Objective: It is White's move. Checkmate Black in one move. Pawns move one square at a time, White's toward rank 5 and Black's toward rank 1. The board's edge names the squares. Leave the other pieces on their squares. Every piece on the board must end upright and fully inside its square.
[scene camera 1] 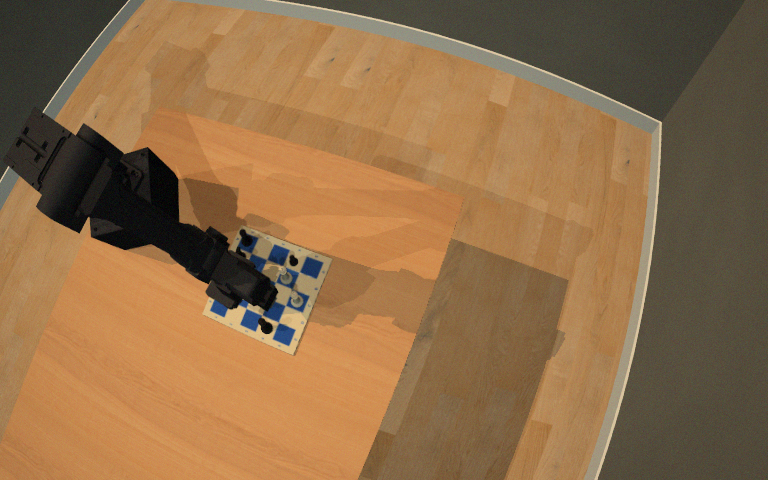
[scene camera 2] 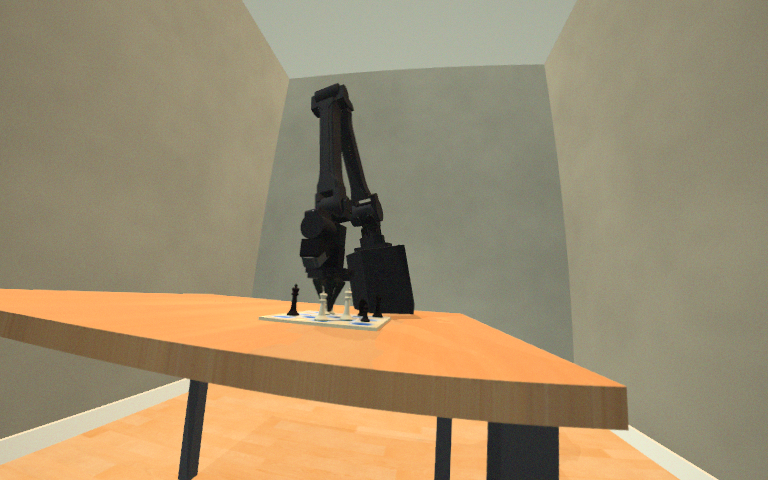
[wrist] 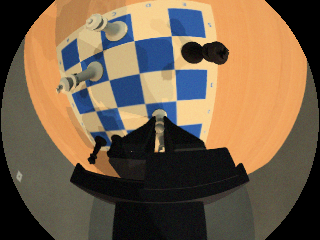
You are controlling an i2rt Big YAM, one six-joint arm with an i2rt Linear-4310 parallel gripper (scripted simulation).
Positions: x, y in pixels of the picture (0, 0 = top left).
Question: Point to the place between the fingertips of my gripper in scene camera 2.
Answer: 326, 311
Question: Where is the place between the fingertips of my gripper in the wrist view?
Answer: At 159, 120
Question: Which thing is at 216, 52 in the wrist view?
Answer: A tall black piece.
